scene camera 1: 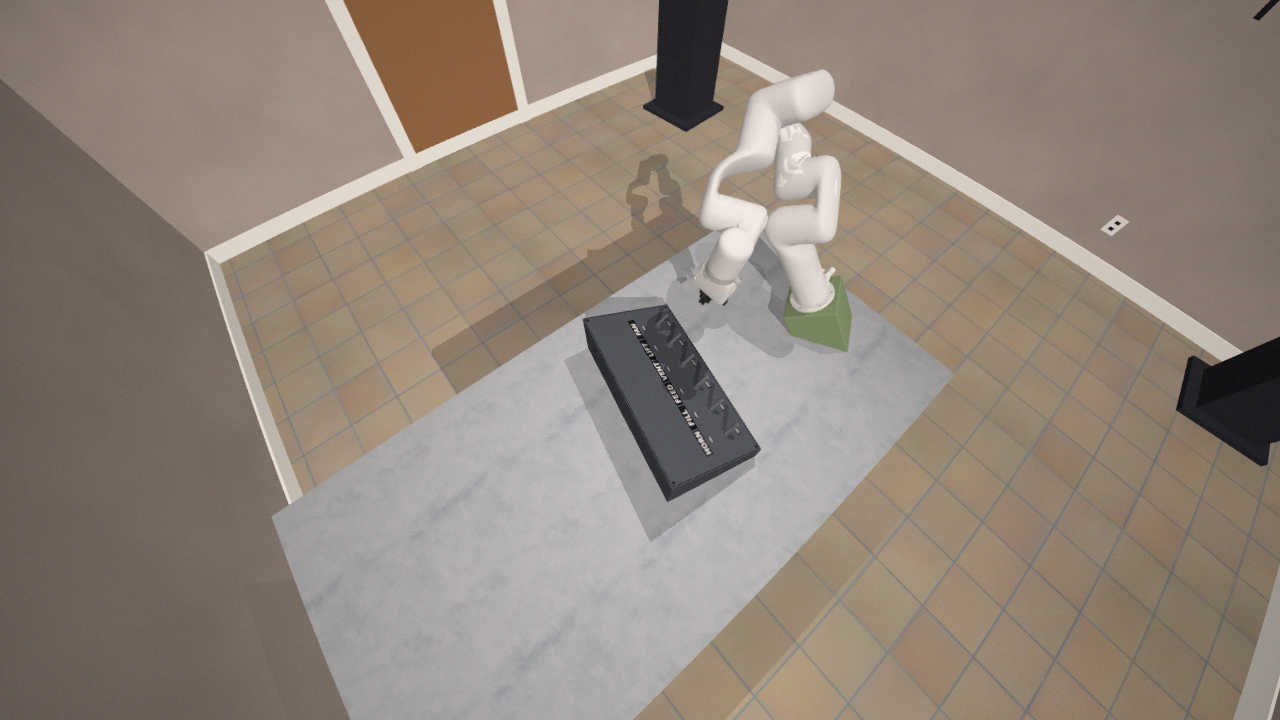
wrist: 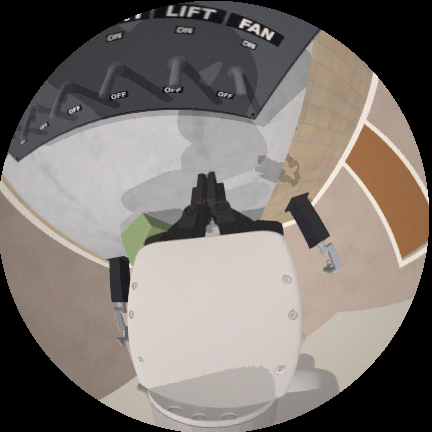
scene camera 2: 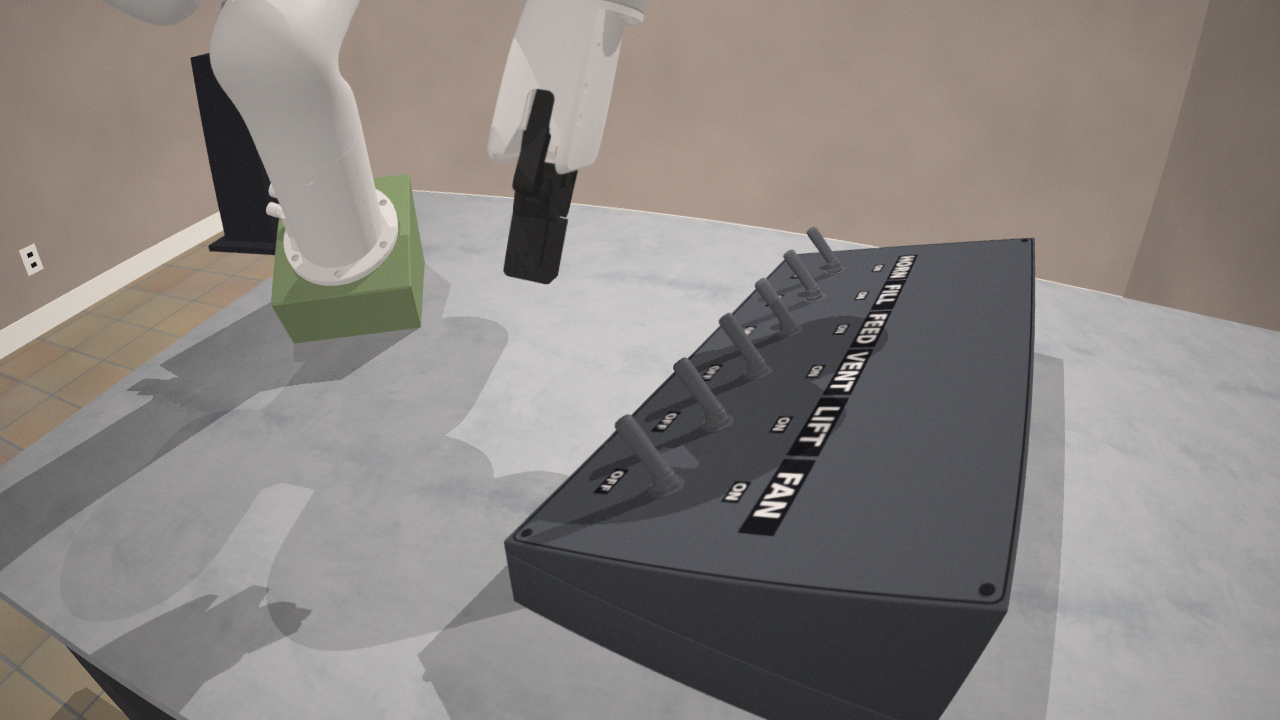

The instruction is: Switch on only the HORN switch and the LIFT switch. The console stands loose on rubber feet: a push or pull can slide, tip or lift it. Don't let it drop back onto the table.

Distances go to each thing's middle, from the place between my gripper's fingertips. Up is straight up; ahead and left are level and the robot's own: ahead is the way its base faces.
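Scene:
My gripper: 100 mm above the dark console (scene camera 2: 821, 505), 220 mm short of it, 80 mm to the right of it.

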